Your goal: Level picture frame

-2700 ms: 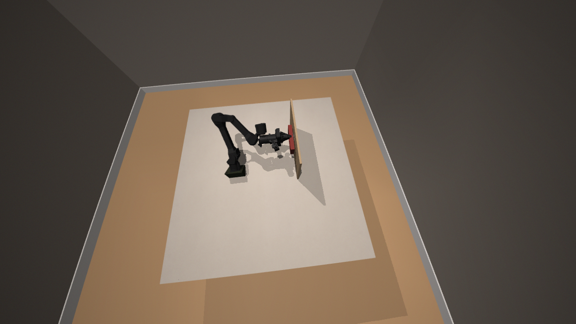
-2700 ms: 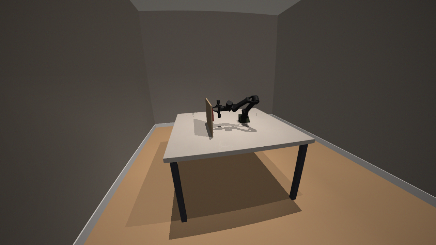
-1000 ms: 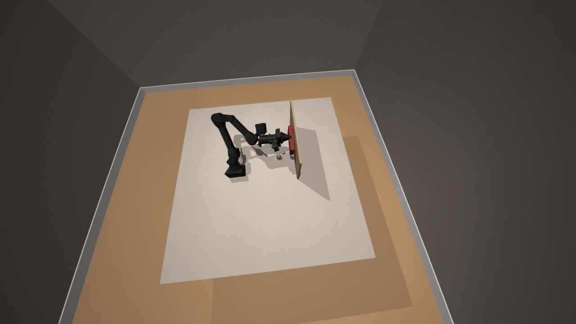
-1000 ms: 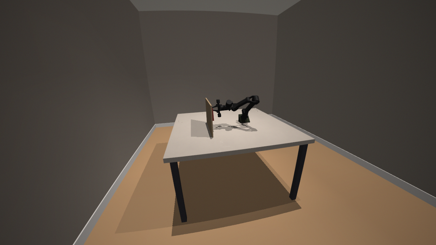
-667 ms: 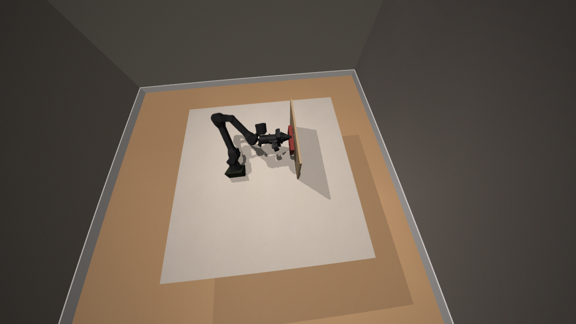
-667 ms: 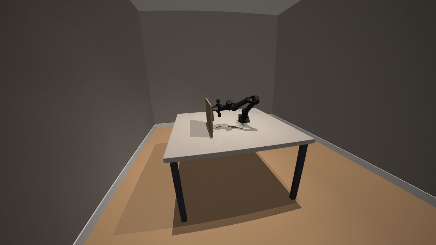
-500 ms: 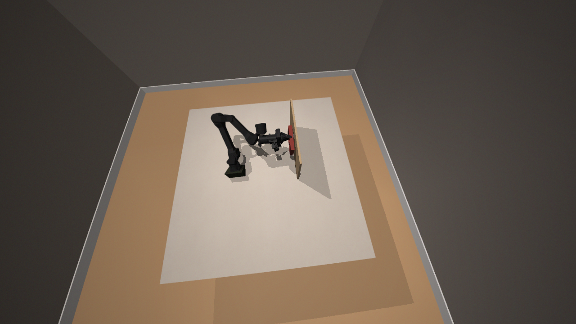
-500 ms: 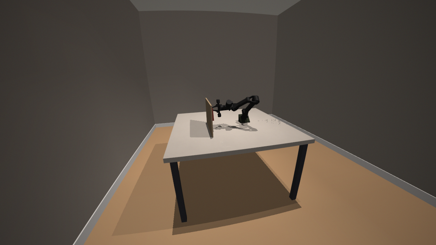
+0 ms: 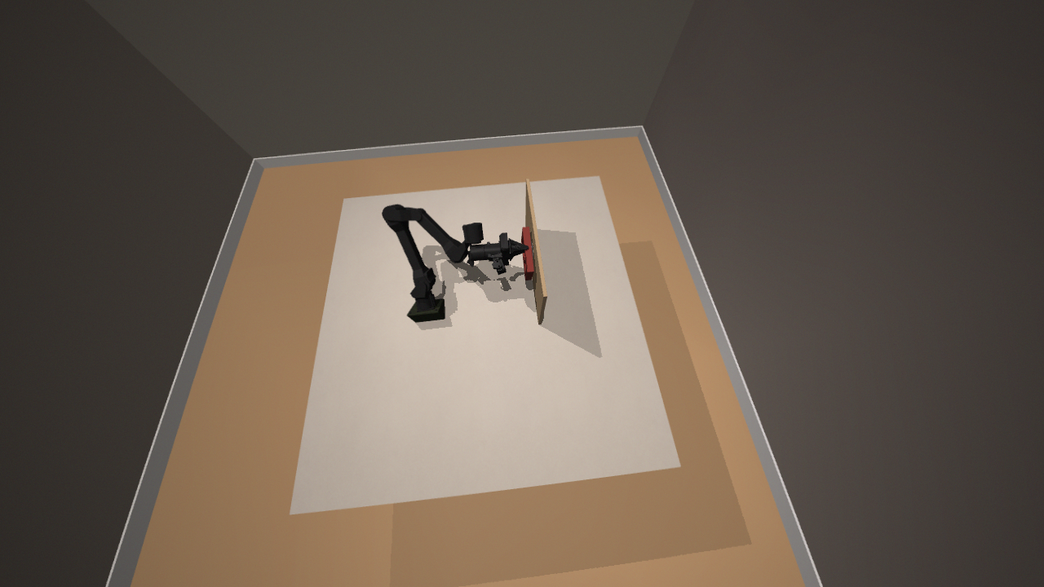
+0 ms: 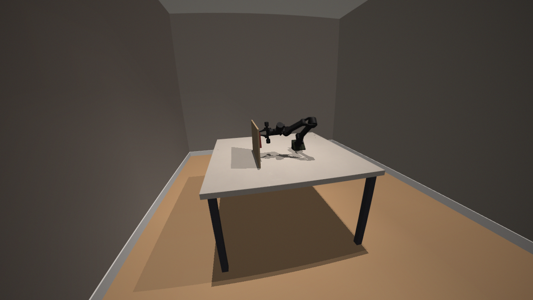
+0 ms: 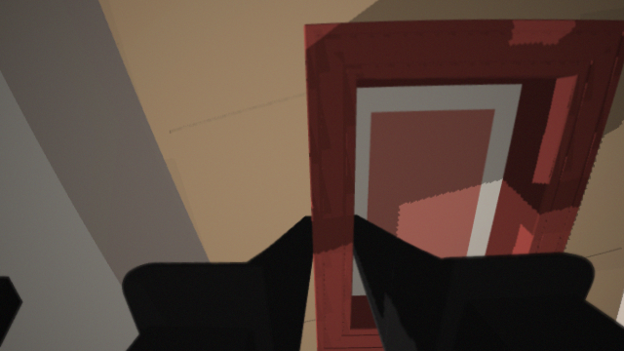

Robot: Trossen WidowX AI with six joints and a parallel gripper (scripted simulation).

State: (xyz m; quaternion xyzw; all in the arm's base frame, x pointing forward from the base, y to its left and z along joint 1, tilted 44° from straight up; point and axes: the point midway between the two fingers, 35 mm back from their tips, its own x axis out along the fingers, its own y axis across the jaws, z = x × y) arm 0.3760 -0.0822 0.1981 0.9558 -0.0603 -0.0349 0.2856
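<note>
The red picture frame lies 5 cm below my gripper tip, 1 cm to the left of it and 1 cm ahead of it. Round my gripper tip: tan wall panel: 6 cm below, 2 cm ahead, 1 cm to the left.
</note>
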